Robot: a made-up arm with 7 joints. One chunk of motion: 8 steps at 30 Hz.
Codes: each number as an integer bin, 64 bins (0 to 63) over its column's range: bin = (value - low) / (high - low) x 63, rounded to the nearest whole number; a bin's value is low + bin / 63 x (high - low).
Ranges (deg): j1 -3.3..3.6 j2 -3.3..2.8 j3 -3.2..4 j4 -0.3..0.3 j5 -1.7..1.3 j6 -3..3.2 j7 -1.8..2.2
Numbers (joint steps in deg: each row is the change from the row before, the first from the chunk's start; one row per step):
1: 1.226 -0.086 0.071 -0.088 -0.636 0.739 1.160
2: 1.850 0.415 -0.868 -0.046 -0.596 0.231 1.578
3: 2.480 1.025 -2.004 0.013 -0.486 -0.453 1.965
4: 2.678 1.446 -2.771 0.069 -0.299 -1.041 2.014
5: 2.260 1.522 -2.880 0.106 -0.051 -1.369 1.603
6: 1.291 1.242 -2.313 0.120 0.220 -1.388 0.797
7: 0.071 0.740 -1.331 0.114 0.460 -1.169 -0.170
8: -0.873 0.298 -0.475 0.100 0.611 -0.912 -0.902
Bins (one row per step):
1: 41 33 29 22 22 38 47
2: 47 38 20 27 23 33 53
3: 53 45 10 33 25 26 59
4: 55 49 4 39 29 20 60
5: 51 50 3 43 35 17 54
6: 42 47 8 44 40 16 41
7: 31 42 16 43 45 19 26
8: 22 37 24 42 49 21 14

